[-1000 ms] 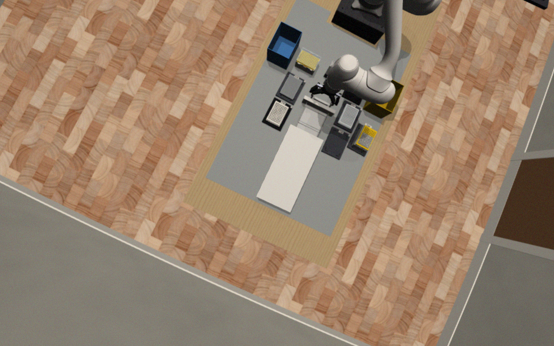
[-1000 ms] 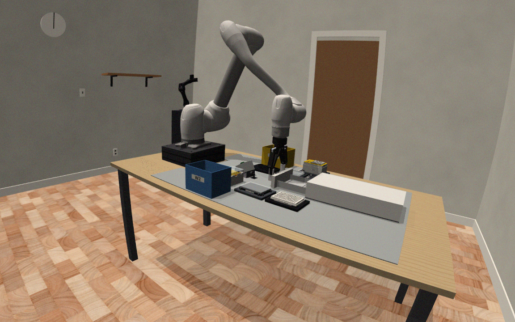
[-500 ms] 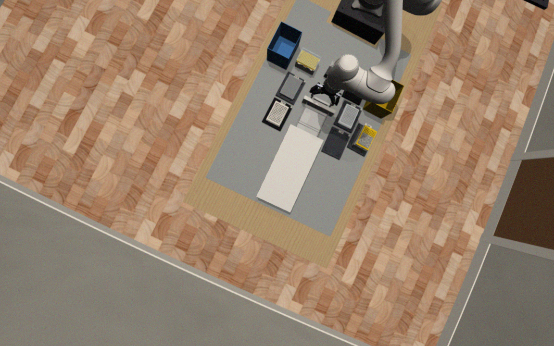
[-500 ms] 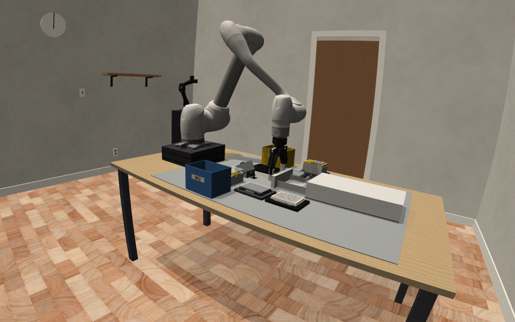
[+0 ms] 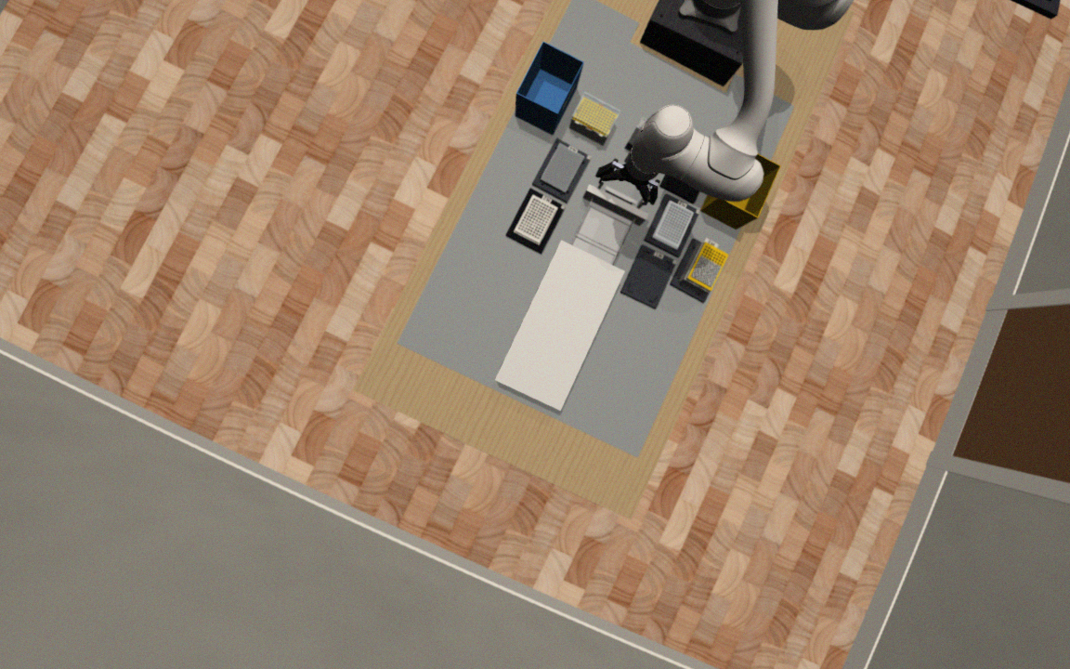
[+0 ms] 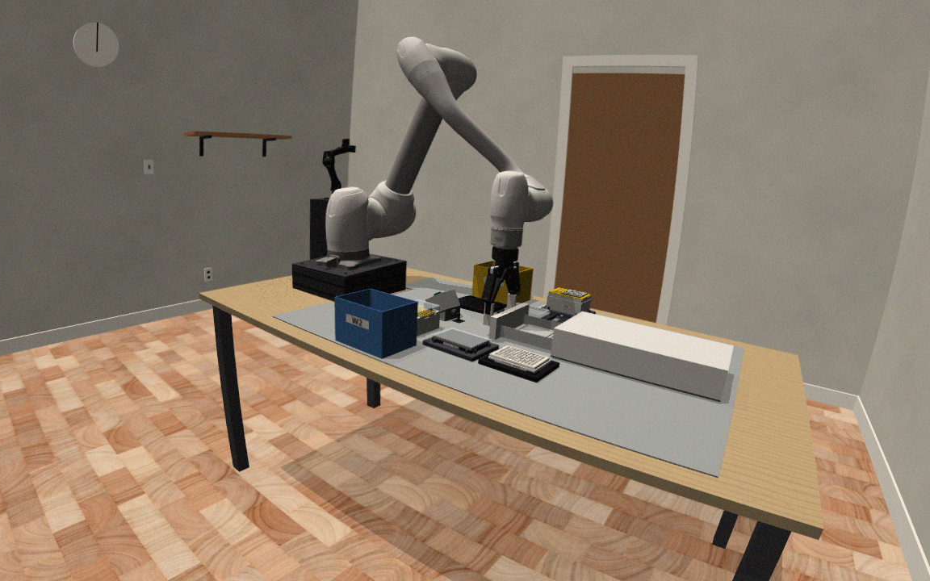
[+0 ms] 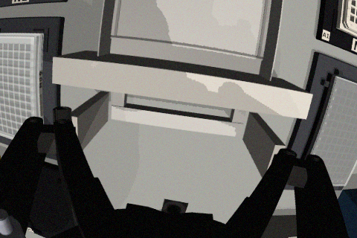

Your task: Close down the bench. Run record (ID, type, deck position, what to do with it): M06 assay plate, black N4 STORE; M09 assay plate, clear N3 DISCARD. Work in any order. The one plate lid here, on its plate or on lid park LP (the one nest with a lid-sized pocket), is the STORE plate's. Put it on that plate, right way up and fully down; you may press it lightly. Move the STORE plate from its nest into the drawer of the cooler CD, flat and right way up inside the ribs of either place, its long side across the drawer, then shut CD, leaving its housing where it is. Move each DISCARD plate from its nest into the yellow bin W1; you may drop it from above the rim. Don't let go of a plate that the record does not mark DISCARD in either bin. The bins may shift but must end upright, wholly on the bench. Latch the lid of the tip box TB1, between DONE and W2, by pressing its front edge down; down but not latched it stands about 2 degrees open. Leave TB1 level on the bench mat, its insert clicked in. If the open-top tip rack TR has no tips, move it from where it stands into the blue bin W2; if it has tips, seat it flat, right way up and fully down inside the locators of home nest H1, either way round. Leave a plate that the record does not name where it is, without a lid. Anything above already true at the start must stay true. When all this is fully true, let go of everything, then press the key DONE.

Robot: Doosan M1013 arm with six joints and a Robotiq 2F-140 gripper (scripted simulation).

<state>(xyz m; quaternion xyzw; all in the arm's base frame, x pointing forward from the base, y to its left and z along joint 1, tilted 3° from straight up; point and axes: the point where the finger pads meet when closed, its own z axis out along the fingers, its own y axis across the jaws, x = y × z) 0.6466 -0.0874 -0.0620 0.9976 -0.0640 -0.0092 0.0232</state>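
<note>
My gripper is now 190 mm to the left of the grey plate lid, 30 mm past it and 20 mm above it. The rest, counted from my hand: nest N3: 190 mm to the left, 40 mm below, 20 mm ahead; insert: 200 mm behind, 140 mm to the right, 10 mm above; done key box: 210 mm behind, 20 mm to the left, 10 mm above.
</note>
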